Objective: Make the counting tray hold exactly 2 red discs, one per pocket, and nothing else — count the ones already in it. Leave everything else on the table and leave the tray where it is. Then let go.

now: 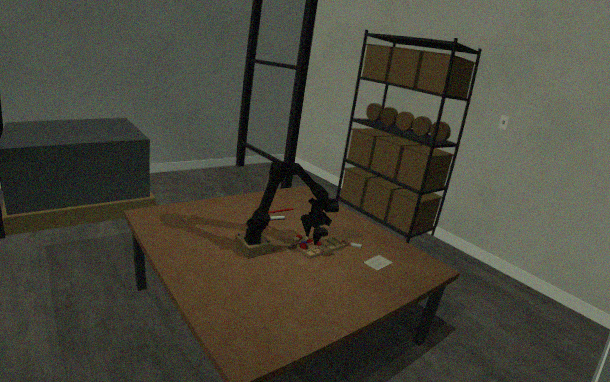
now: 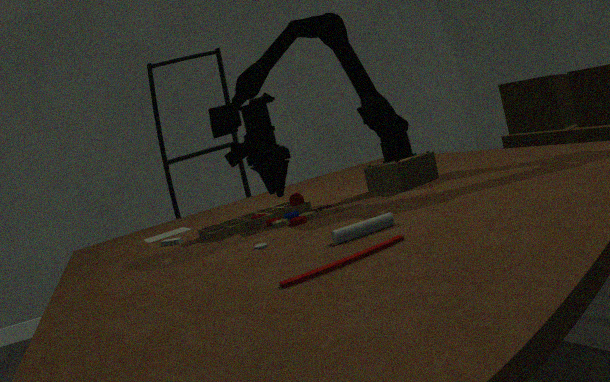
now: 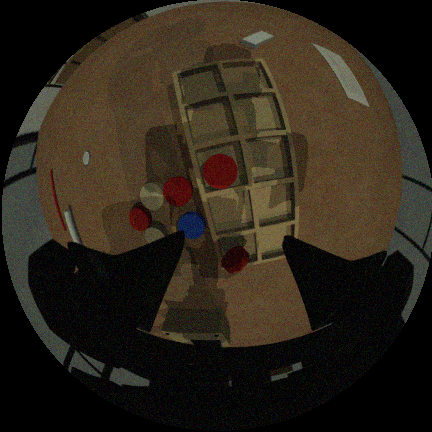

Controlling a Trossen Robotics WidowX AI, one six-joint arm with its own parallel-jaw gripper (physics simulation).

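The wooden counting tray (image 3: 296, 202) (image 2: 225, 231) has two rows of pockets. A red disc (image 3: 220, 171) (image 2: 258, 216) lies in a middle pocket of its left row. Another red disc (image 3: 235, 259) (image 2: 296, 199) (image 1: 303, 245) is tilted up at the end pocket nearest the arm base, in the same row. Beside the tray lie a red disc (image 3: 177, 191), another red disc (image 3: 140, 217), a blue disc (image 3: 191, 225), a cream disc (image 3: 151, 196) and a second cream disc (image 3: 154, 232), partly hidden by a finger. My gripper (image 3: 234, 238) (image 2: 277, 195) (image 1: 312, 241) is open and empty above the tray's near end.
A white cylinder (image 2: 363, 228) (image 3: 71, 226) and a red rod (image 2: 342, 262) (image 3: 57, 200) lie off to one side. A small white disc (image 2: 260, 246) (image 3: 86, 158) lies nearer the tray. A white block (image 3: 257, 39) and a paper sheet (image 3: 342, 75) (image 1: 378, 262) lie past the far end.
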